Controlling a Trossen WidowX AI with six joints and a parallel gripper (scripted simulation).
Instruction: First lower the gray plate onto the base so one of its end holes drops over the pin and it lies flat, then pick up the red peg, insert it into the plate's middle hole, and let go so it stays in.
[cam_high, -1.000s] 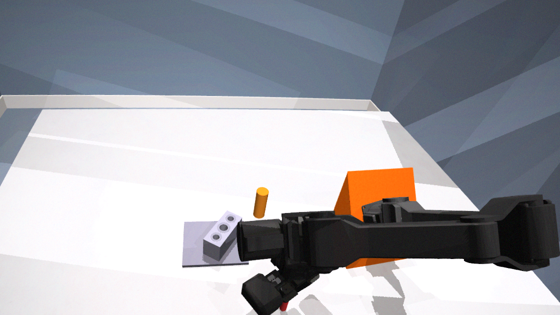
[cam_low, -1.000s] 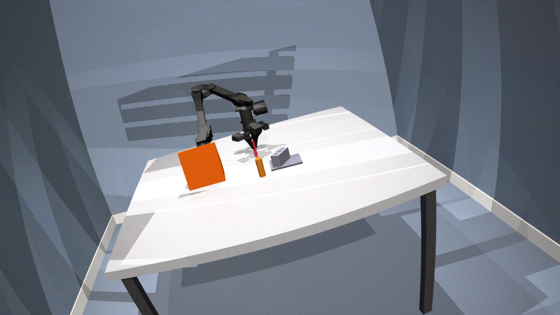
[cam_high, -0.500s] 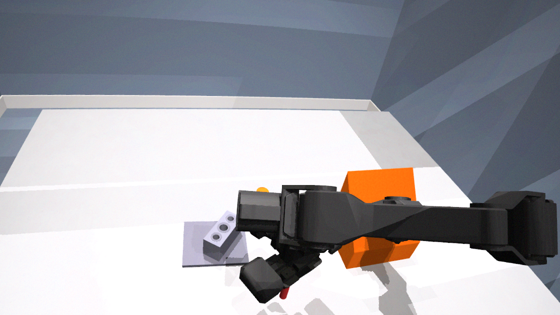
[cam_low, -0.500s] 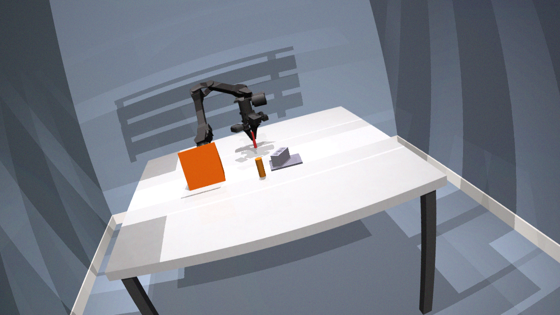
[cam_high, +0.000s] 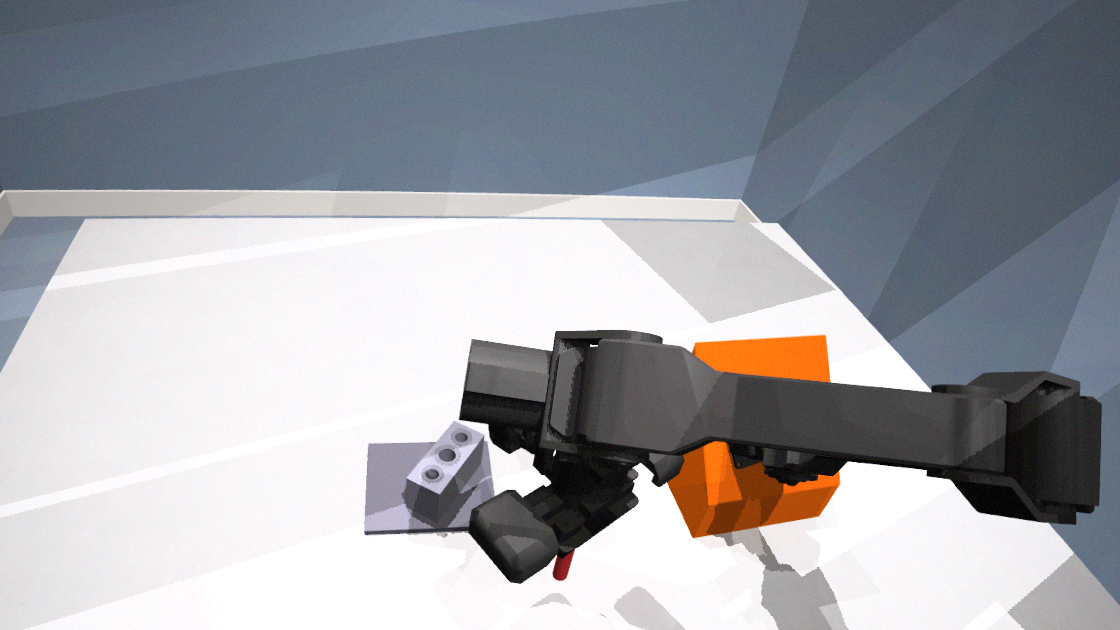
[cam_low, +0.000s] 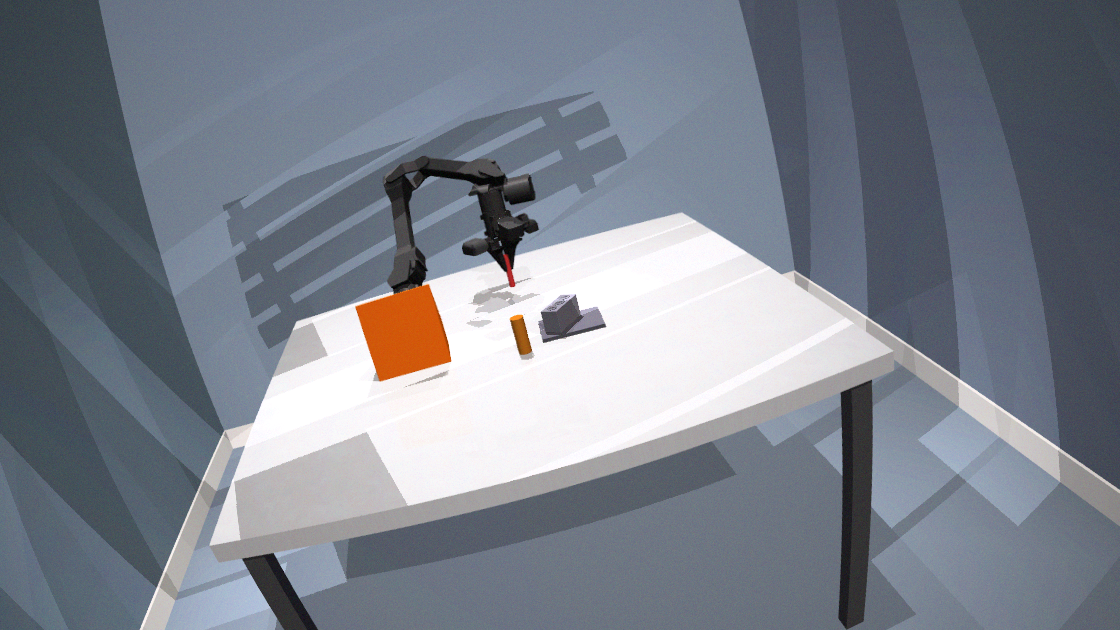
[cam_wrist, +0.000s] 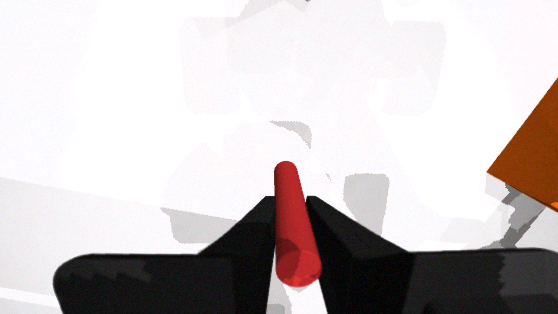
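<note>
My gripper tip is now 60 mm short of the gray plate, 170 mm to the left of it and 70 mm above it. Round my gripper tip: orange cylinder 50 mm behind, 240 mm to the right, 70 mm below; then gray base 80 mm ahead, 160 mm to the right, 100 mm below; then red peg right at my gripper tip.
</note>
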